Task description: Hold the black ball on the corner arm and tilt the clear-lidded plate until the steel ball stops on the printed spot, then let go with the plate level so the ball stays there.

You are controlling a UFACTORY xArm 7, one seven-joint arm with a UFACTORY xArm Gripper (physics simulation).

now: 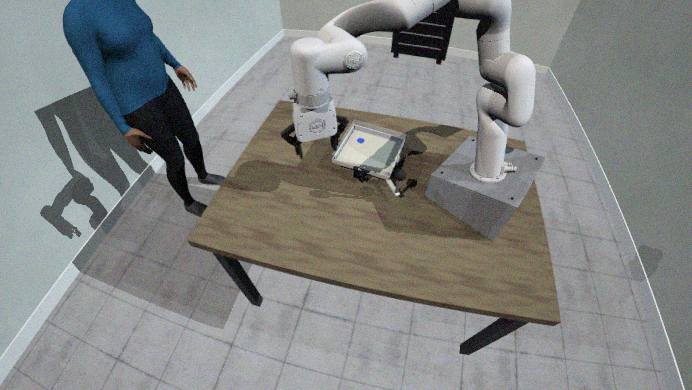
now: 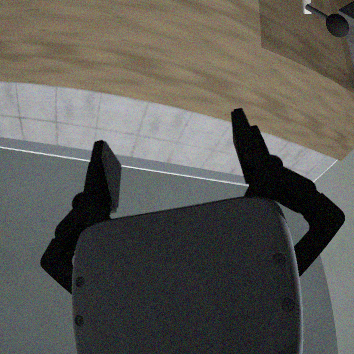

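The clear-lidded plate (image 1: 369, 152) is a square, cream-floored tray with a blue printed spot (image 1: 360, 140) near its back left. I cannot make out the steel ball or tell the plate's exact tilt. A white corner arm (image 1: 392, 186) (image 2: 307, 6) sticks out from its front right corner. The black ball (image 1: 411, 183) (image 2: 337, 25) sits at the end of a thin dark rod on that arm. My gripper (image 1: 318, 151) (image 2: 169, 137) is open and empty, pointing down to the left of the plate, well apart from the black ball.
A grey base block (image 1: 457, 192) carrying the robot stands on the wooden table (image 1: 320, 225) (image 2: 135, 60), to the right of the plate. A dark fitting (image 1: 361, 173) sits at the plate's front edge. A person in blue (image 1: 120, 65) stands beyond the table's left edge.
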